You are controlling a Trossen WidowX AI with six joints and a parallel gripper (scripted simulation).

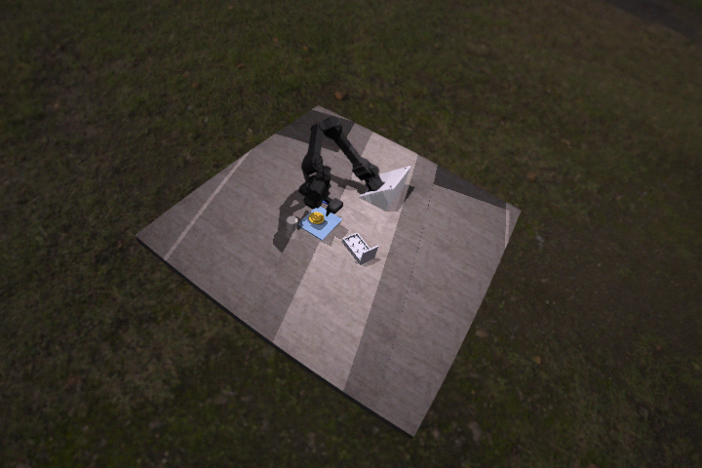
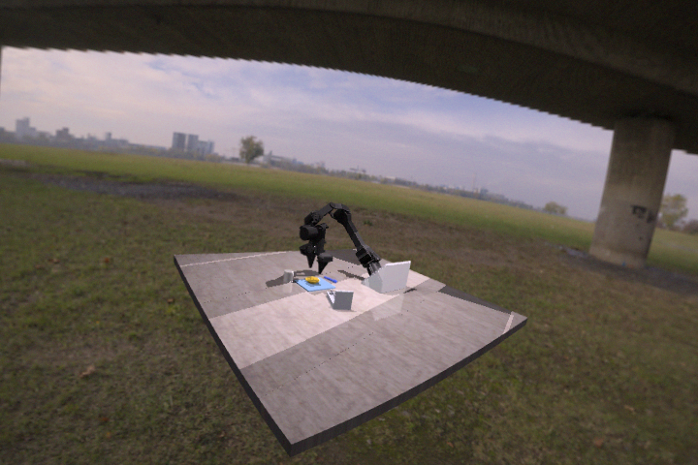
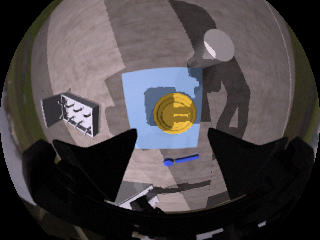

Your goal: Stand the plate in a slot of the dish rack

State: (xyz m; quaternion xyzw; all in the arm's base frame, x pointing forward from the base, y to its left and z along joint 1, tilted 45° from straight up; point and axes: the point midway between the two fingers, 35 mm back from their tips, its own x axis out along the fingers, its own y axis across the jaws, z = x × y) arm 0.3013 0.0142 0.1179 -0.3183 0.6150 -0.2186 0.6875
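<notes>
The yellow plate is 1 cm to the right of my gripper tip and 5 cm below it. Round my gripper tip: white cup: 11 cm ahead, 5 cm to the right, 4 cm below; then light blue mat: 1 cm to the left, 6 cm below; then blue utensil: 11 cm behind, 3 cm to the right, 6 cm below.
</notes>
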